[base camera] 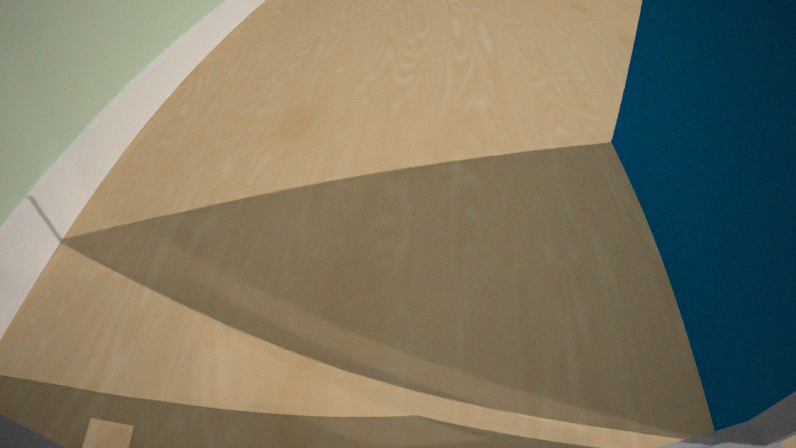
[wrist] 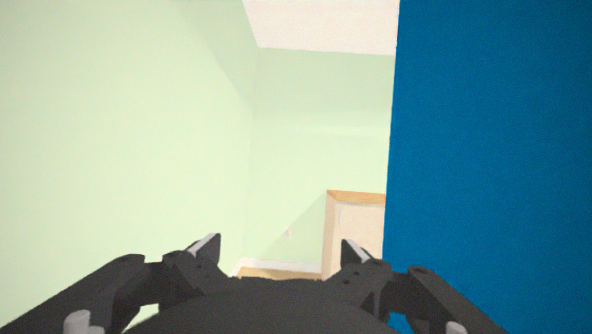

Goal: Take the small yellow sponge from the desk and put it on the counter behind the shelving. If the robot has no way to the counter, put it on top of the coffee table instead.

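Frame: origin at the arm's base, x left, y back, z up, level; metres.
Seen in the pictures: gripper, fingertip midpoint: (wrist: 281,249).
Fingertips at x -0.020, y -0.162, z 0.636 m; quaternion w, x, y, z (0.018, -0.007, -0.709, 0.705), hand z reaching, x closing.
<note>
A point is followed by its place in that frame.
My gripper (wrist: 281,249) @[x -0.020, y -0.162, z 0.636 m] is open, with its two fingertips wide apart and no object between them. A counter (wrist: 356,197) @[x -0.641, y -1.683, z 0.512 m] with a wooden top and pale cabinet front shows beyond the fingers, right of the middle in the wrist view. Its right part is hidden behind a tall blue panel (wrist: 490,150) @[x -0.297, y -0.281, z 0.740 m] (base camera: 718,194) @[x -0.303, y -0.349, z -0.265 m], which fills the right side of both views. I cannot tell whether the panel is part of the shelving. The yellow sponge, the desk and the coffee table do not show in either view.
A pale green wall (wrist: 125,130) @[x 0.493, y -0.734, z 0.781 m] (base camera: 72,72) @[x 0.501, y -0.651, z -0.216 m] runs along the left, with a white baseboard (base camera: 139,83) @[x 0.475, y -0.786, z -0.318 m] at its foot. The wooden floor (base camera: 389,111) @[x 0.007, y -0.694, z -0.396 m] runs between wall and blue panel, with a broad shadow across it. A far wall (wrist: 320,100) @[x -0.394, y -2.319, z 1.489 m] carries a small outlet (wrist: 287,232) @[x -0.139, y -2.339, z 0.008 m].
</note>
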